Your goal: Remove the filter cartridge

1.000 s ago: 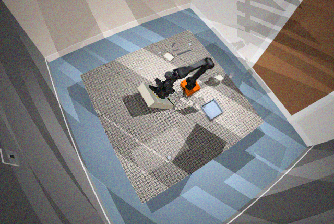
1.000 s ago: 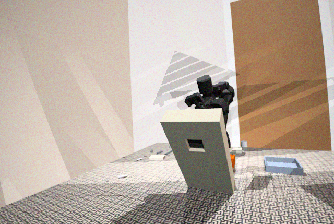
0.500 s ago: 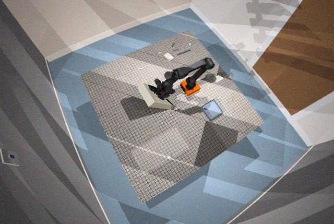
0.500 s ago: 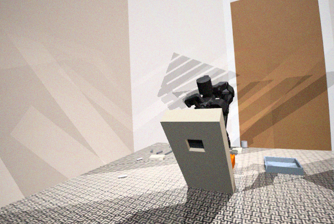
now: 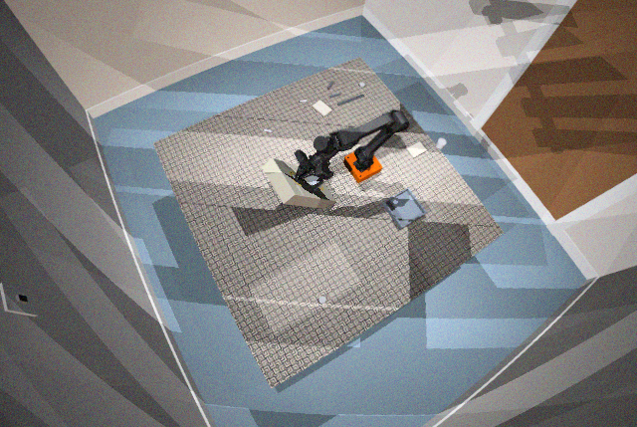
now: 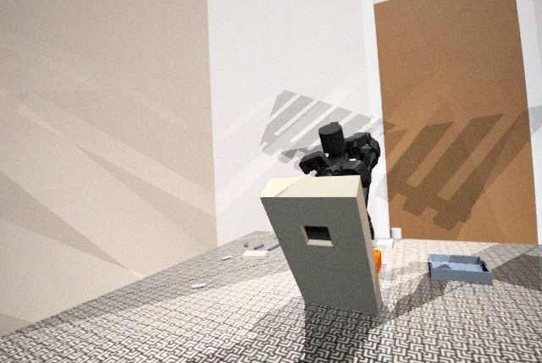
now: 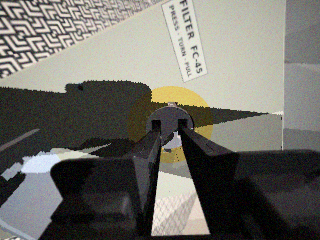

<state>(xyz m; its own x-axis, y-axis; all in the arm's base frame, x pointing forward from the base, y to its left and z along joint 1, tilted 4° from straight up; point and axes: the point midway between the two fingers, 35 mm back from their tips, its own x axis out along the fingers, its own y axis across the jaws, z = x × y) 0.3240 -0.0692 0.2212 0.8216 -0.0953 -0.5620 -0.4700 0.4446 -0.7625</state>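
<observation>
Now: gripper tip 2 cm short of the round filter cartridge and 1 cm above it. The rest, counted from my gripper tip: beige service panel (3 cm behind, 9 cm below); light blue tray (37 cm behind, 35 cm to the left, 24 cm below).
</observation>
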